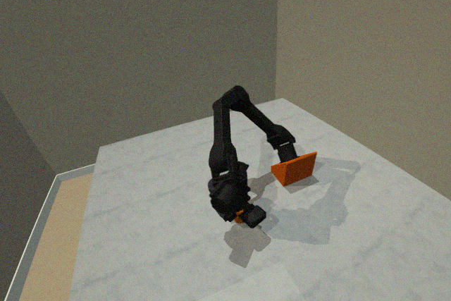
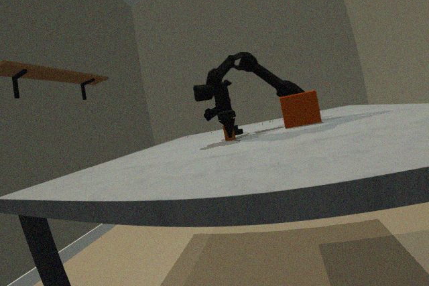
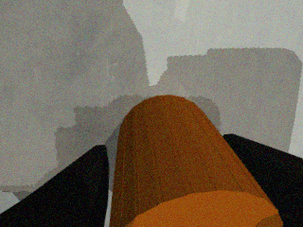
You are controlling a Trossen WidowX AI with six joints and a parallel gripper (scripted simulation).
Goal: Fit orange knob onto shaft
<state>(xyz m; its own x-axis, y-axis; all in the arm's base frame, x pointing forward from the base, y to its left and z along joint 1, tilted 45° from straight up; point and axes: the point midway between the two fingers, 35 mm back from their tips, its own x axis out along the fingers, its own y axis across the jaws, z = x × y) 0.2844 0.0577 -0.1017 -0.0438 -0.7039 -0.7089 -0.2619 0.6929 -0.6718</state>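
Right now the round dark pedestal is 1 cm ahead of my gripper tip, 17 cm to the right of it and 2 cm above it. From my gripper tip the other things lie so: orange knob: 3 cm above.
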